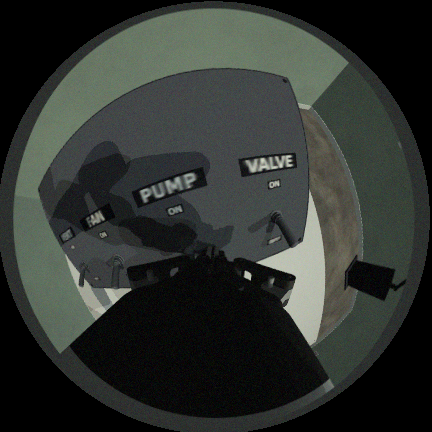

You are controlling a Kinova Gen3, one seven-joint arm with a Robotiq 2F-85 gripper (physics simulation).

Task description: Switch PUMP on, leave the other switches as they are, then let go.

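Frame: origin at the arm's base, x ahead, y left, z up, level; centimetres.
Seen in the pictures: gripper, fingertip midpoint: (212, 253).
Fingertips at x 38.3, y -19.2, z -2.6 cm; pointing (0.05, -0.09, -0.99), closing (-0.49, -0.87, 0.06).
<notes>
A point is followed by its place in that frame.
The PUMP label (170, 187) @(y -18.8, x 47.1, z 1.5 cm) is on the dark switch panel (225, 110) @(y -27.3, x 51.4, z 4.6 cm), with a small ON mark (175, 210) @(y -18.0, x 44.9, z 0.3 cm) under it. My gripper (212, 253) @(y -19.2, x 38.3, z -2.6 cm) is shut and empty, its fingertips below and a little right of that ON mark. The PUMP lever cannot be made out; the fingers and gripper body hide the area below the mark. The VALVE switch (284, 230) @(y -28.1, x 37.1, z 0.5 cm) points down, away from its ON mark. The FAN switch (116, 272) @(y -5.6, x 41.8, z 0.3 cm) and the VENT switch (83, 275) @(y 6.2, x 44.0, z -0.1 cm) at the left also point down.
The VALVE lever stands to the right of the fingers and the FAN lever to the left. A brown surface (335, 215) shows beyond the panel's right edge. A black box-shaped thing (371, 278) is at the far right. Shadows fall over the panel's left part.
</notes>
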